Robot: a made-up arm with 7 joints.
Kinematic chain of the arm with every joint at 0, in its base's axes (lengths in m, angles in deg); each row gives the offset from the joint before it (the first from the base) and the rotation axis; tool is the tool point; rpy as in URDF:
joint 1: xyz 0 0 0.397 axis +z
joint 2: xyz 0 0 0 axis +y
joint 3: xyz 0 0 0.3 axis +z
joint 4: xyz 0.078 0 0 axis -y
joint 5: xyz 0.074 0 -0.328 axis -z
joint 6: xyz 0 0 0 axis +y
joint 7: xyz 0.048 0 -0.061 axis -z
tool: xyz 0 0 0 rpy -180 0 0
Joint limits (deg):
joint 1: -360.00..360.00
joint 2: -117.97..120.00
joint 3: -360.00..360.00
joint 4: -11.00..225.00
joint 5: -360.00..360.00
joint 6: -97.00..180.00
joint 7: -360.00..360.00
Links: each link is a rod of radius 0.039 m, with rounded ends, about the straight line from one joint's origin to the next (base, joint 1, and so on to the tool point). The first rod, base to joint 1, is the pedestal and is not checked.
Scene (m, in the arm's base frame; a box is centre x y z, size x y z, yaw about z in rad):
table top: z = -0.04
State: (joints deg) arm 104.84 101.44 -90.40 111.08 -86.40 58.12 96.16
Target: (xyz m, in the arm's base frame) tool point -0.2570 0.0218 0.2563
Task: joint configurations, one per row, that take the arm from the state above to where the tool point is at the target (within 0.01 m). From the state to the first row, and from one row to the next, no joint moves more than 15 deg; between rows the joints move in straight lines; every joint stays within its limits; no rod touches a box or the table.
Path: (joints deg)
1: 115.87 89.53 -78.48 98.12 -86.60 54.82 96.16
2: 126.89 77.62 -66.57 85.16 -86.81 51.51 96.16
3: 137.92 65.71 -54.65 72.21 -87.01 48.21 96.16
4: 148.94 53.80 -42.74 59.25 -87.21 44.91 96.16
5: 159.97 41.89 -30.82 46.29 -87.42 41.61 96.16
6: 170.99 29.98 -18.90 33.33 -87.62 38.30 96.16
7: 182.02 18.08 -6.99 20.38 -87.82 35.00 96.16

